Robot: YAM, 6 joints.
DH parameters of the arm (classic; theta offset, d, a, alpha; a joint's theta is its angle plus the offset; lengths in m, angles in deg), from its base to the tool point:
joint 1: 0 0.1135 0.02 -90
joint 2: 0 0 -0.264 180
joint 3: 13.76 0 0.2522 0
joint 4: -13.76 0 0.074 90
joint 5: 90 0 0 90
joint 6: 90 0.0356 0 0
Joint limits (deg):
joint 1: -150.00..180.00
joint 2: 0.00..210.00
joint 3: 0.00..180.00
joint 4: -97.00..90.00
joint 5: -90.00..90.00
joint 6: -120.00..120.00
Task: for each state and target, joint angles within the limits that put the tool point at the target. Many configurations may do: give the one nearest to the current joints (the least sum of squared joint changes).
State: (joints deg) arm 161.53 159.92 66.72 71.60 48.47 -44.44
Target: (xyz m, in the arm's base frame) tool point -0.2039 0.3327 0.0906
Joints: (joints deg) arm 125.76 129.69 50.75 80.68 54.45 -44.44
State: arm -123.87 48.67 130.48 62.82 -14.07 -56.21
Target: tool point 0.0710 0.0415 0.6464
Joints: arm -139.94 53.62 104.38 69.00 -23.03 -56.21
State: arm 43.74 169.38 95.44 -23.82 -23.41 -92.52
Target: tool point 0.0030 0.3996 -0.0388
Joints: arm 87.17 147.58 85.28 -33.47 -28.09 -92.52
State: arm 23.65 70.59 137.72 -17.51 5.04 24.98
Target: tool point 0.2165 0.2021 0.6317
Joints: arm 43.33 96.91 137.26 -12.13 2.46 24.98
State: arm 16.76 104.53 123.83 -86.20 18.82 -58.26
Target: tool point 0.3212 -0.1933 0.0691
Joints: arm -29.06 140.88 96.67 -84.90 21.35 -58.26
